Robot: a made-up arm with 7 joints. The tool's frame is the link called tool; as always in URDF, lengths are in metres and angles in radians.
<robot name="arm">
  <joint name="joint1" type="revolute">
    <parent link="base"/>
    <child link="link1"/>
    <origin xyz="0.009 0.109 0.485" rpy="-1.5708 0 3.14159"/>
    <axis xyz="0 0 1"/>
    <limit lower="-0.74" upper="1.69" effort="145" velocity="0.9"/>
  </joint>
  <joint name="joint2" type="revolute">
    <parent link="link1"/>
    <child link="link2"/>
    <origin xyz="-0.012 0.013 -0.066" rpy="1.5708 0 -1.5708"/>
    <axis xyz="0 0 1"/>
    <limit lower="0.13" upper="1.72" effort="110" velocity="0.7"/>
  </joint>
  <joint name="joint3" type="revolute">
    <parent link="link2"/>
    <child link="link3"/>
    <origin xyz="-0.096 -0.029 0.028" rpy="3.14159 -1.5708 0"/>
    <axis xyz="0 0 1"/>
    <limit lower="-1.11" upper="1.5" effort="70" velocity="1.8"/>
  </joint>
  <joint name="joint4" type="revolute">
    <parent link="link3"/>
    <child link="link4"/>
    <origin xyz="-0.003 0.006 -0.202" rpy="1.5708 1.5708 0"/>
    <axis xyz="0 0 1"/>
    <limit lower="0.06" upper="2.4" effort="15" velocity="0.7"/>
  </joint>
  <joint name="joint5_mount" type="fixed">
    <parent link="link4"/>
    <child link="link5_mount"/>
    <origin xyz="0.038 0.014 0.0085"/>
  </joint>
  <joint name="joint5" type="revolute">
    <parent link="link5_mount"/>
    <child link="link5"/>
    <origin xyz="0.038 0.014 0.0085" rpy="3.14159 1.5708 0"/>
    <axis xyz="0 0 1"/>
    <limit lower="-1.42" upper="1.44" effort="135" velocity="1.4"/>
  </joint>
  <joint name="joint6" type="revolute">
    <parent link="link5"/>
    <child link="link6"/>
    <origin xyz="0.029 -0.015 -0.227" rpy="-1.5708 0 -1.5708"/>
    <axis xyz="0 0 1"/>
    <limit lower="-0.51" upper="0.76" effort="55" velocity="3.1"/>
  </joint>
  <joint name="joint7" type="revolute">
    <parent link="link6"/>
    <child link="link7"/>
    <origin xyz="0.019 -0.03 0.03" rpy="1.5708 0 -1.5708"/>
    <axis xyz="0 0 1"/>
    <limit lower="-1.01" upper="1.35" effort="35" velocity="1"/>
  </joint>
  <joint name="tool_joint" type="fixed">
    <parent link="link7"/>
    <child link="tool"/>
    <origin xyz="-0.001 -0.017 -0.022" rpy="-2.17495 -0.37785 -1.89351"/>
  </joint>
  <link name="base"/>
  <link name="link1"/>
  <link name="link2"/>
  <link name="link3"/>
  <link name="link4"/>
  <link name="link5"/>
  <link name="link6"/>
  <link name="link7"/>
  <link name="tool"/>
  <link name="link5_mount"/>
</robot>
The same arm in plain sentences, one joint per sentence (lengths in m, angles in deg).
The arm has seven revolute joints in a row. What follows holds with every joint at zero, and every direction is one of the base frame's. The first joint lies 0.0090 m along +x and 0.1090 m along +y and 0.4850 m along +z from the base frame's origin and turns about -y, from -42.40 to 96.83 deg. The second joint lies 0.0120 m along +x and 0.0660 m along +y and 0.0130 m along -z from the first joint and turns about +x, from 7.45 to 98.55 deg. The third joint lies 0.0280 m along +x and 0.0290 m along +y and 0.0960 m along -z from the second joint and turns about +z, from -63.60 to 85.94 deg. The fourth joint lies 0.0030 m along -x and 0.0060 m along +y and 0.2020 m along -z from the third joint and turns about -y, from 3.44 to 137.51 deg. The fifth joint lies 0.0280 m along +x and 0.0170 m along -y and 0.0760 m along -z from the fourth joint and turns about +z, from -81.36 to 82.51 deg. The sixth joint lies 0.0150 m along +x and 0.0290 m along +y and 0.2270 m along -z from the fifth joint and turns about +y, from -29.22 to 43.54 deg. The seventh joint lies 0.0190 m along +x and 0.0300 m along +y and 0.0300 m along +z from the sixth joint and turns about -x, from -57.87 to 77.35 deg. The tool frame, which is the frame that the pose is given for, lies 0.0220 m along +x and 0.0170 m along -y and 0.0010 m along -z from the seventh joint; its axes are the base frame's turned by roll -41.65, pitch 17.14 and yaw -112.71 deg (as in URDF: about the fixed x, then y, then z).
